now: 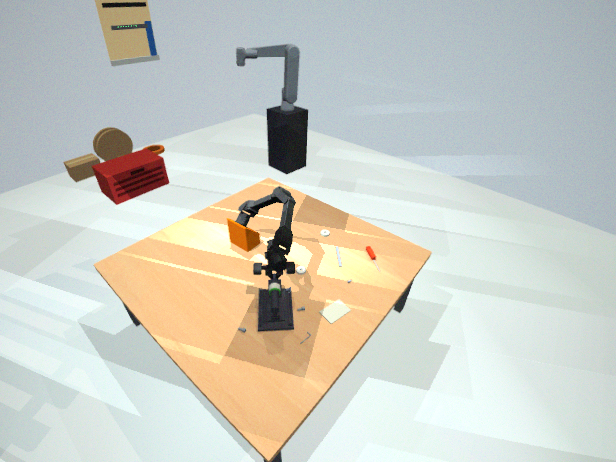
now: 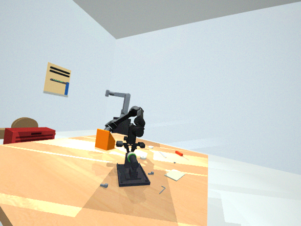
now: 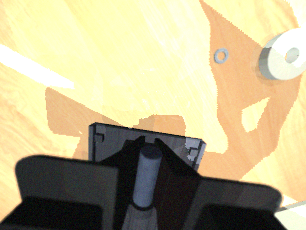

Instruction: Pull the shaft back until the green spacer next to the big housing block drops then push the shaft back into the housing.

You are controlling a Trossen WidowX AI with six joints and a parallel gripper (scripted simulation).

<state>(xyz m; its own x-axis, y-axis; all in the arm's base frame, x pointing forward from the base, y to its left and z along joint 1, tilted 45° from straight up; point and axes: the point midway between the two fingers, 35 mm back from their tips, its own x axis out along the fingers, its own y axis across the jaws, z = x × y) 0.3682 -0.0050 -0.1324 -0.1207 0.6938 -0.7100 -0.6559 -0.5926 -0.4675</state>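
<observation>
Right now the grey-blue shaft is 5 cm ahead of my gripper tip, 5 cm to the right of it and 3 cm above it. Also, from my gripper tip: grey plate: 29 cm ahead, 9 cm to the left, 4 cm below; white disc: 11 cm behind, 49 cm to the left, 4 cm below; green spacer: 7 cm ahead, 6 cm to the right, 3 cm above.
</observation>
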